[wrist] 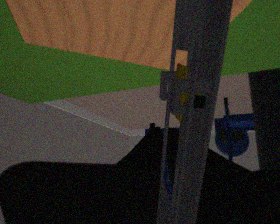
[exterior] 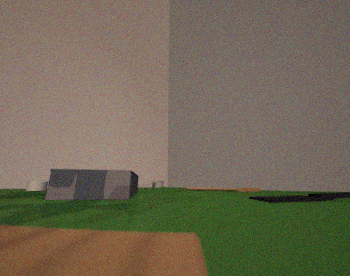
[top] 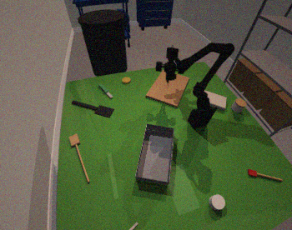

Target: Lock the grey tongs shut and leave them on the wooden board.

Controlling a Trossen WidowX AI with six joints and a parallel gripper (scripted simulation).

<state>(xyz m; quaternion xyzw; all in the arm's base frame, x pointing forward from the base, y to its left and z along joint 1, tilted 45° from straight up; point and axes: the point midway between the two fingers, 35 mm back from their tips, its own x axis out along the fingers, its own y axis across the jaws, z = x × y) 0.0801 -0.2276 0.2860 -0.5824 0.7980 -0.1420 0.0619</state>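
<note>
Right now the wooden board is 1 cm behind my gripper tip, 2 cm to the left of it and 15 cm below it. From my gripper tip the other things lie so: pale block 29 cm behind, 23 cm to the left, 15 cm below; grey roasting tin 25 cm ahead, 53 cm to the left, 13 cm below; green-handled item 47 cm ahead, 3 cm to the right, 15 cm below.
</note>
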